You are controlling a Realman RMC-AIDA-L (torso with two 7-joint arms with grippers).
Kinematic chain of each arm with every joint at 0, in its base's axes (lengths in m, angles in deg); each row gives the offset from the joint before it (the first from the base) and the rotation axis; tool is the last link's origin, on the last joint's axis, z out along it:
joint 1: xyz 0 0 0.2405 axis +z
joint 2: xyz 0 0 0 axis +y
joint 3: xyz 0 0 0.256 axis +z
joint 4: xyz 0 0 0 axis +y
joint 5: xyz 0 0 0.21 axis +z
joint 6: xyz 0 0 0 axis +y
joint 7: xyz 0 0 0.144 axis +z
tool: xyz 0 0 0
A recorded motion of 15 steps. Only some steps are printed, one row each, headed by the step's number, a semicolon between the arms.
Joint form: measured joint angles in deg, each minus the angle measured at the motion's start. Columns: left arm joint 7, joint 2, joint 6, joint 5, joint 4, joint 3, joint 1; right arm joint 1, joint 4, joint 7, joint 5, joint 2, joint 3, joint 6.
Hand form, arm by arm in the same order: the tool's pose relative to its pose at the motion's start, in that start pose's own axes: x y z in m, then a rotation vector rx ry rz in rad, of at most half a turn. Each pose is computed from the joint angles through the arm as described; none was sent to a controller.
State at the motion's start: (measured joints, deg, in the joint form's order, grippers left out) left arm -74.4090 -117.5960 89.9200 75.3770 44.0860 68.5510 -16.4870; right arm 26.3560 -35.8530 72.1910 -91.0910 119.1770 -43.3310 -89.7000
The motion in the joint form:
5: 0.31 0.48 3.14 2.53 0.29 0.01 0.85; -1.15 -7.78 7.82 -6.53 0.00 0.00 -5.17
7: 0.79 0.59 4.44 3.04 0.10 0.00 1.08; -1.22 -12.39 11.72 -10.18 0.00 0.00 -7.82
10: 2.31 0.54 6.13 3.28 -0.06 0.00 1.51; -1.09 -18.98 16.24 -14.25 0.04 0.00 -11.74
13: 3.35 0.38 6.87 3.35 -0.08 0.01 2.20; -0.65 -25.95 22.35 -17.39 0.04 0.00 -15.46
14: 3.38 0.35 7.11 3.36 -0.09 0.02 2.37; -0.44 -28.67 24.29 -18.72 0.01 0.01 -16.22
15: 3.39 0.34 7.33 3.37 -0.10 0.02 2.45; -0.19 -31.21 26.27 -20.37 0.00 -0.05 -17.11
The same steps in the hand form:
5: -0.0055 0.0094 -0.0068 -0.0521 -0.0354 0.0033; -0.0090 0.0094 -0.0084 -0.0913 0.1002 0.0187
7: -0.0072 0.0130 -0.0090 -0.0719 -0.0392 0.0057; -0.0161 0.0132 -0.0110 -0.1340 0.1663 0.0146
10: -0.0088 0.0184 -0.0111 -0.0960 -0.0336 0.0229; -0.0287 0.0186 -0.0141 -0.1858 0.2492 -0.0082
13: -0.0114 0.0221 -0.0135 -0.1011 -0.0286 0.0308; -0.0449 0.0235 -0.0163 -0.2171 0.3293 -0.0123
14: -0.0119 0.0232 -0.0142 -0.1033 -0.0273 0.0288; -0.0510 0.0238 -0.0170 -0.2140 0.3624 -0.0231
15: -0.0121 0.0239 -0.0145 -0.1060 -0.0262 0.0276; -0.0559 0.0246 -0.0176 -0.2115 0.4015 -0.0291

